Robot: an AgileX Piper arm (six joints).
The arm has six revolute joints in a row. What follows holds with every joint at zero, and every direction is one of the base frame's. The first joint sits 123.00 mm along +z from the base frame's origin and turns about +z. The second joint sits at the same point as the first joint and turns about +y. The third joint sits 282.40 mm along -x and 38.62 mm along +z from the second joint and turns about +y. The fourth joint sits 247.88 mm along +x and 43.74 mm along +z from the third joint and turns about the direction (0.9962, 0, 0.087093). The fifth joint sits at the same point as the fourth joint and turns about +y. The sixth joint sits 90.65 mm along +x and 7.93 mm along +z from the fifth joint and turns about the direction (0.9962, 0, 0.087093). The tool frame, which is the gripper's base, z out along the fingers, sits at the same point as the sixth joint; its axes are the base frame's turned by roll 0.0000, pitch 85.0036 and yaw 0.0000 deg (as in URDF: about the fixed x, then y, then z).
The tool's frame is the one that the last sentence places.
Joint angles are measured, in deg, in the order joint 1, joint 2, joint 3, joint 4, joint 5, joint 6. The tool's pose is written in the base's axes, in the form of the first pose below.
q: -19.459 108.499 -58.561 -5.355 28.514 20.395
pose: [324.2 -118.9 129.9 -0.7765 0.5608 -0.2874 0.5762 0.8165 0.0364]
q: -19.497 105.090 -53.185 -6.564 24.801 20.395
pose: [306.7 -113.2 131.3 -0.7794 0.5400 -0.3176 0.5596 0.8280 0.0348]
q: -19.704 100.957 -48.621 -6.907 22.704 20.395
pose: [289.4 -108.1 138.1 -0.7725 0.5337 -0.3441 0.5555 0.8305 0.0410]
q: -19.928 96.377 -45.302 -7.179 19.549 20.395
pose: [278.2 -104.9 151.3 -0.7472 0.5213 -0.4122 0.5483 0.8341 0.0608]
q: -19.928 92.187 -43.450 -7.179 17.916 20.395
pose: [270.6 -101.8 166.3 -0.7195 0.5101 -0.4714 0.5416 0.8369 0.0789]
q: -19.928 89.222 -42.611 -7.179 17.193 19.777
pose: [266.0 -100.0 178.1 -0.7026 0.4923 -0.5137 0.5291 0.8443 0.0854]
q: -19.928 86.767 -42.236 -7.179 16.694 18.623
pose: [262.8 -98.8 189.0 -0.6909 0.4668 -0.5521 0.5107 0.8556 0.0843]
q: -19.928 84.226 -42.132 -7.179 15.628 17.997
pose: [260.8 -97.8 201.9 -0.6638 0.4450 -0.6011 0.4967 0.8632 0.0905]
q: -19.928 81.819 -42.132 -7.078 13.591 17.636
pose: [259.9 -97.0 215.6 -0.6214 0.4237 -0.6591 0.4833 0.8694 0.1032]
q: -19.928 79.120 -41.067 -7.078 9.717 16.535
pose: [256.6 -95.0 227.6 -0.5697 0.3831 -0.7270 0.4561 0.8834 0.1081]
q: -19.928 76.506 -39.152 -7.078 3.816 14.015
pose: [252.4 -92.3 237.3 -0.5084 0.3131 -0.8022 0.4116 0.9066 0.0929]
